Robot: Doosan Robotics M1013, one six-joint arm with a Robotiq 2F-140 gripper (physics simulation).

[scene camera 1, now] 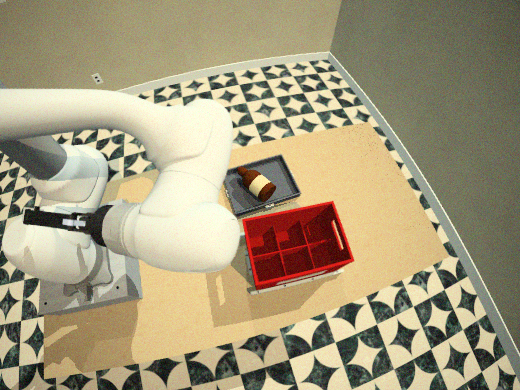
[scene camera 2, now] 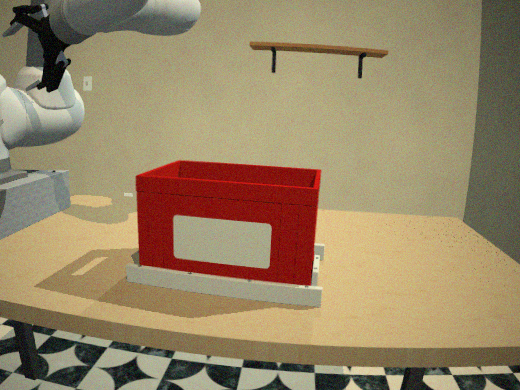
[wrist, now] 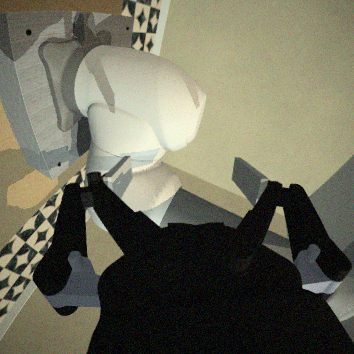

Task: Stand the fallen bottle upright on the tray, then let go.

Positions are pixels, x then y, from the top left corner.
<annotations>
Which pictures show the brown bottle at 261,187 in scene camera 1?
Scene camera 1 only.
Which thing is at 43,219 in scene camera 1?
My gripper.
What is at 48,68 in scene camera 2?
My gripper.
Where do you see a white rail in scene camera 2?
256,290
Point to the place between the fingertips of my gripper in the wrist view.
182,167
</annotations>
